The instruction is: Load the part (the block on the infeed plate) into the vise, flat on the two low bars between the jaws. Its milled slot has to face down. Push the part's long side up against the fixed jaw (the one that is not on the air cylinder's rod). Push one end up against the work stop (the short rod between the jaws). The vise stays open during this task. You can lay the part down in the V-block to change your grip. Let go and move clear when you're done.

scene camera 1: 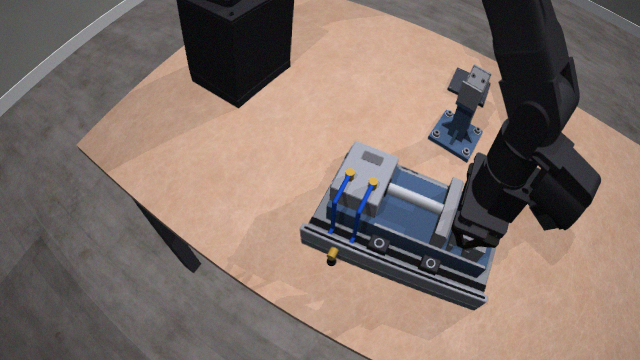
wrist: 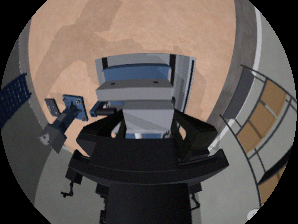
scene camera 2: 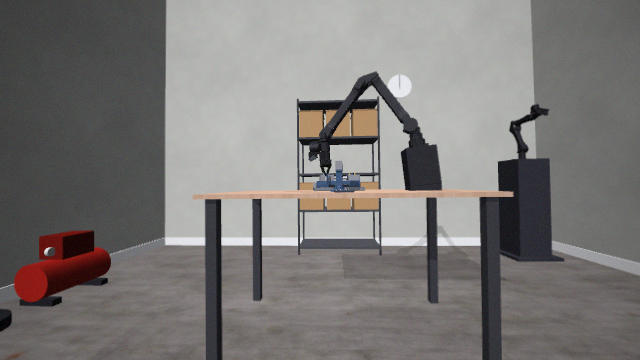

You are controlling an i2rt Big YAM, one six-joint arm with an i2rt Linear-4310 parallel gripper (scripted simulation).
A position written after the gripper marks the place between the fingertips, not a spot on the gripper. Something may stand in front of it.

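Note:
The gripper (scene camera 1: 466, 228) is visible, also in the wrist view (wrist: 148, 110). Things visible: an air cylinder (scene camera 1: 355, 190), a blue vise bed (wrist: 141, 70) and a grey part (wrist: 139, 115).

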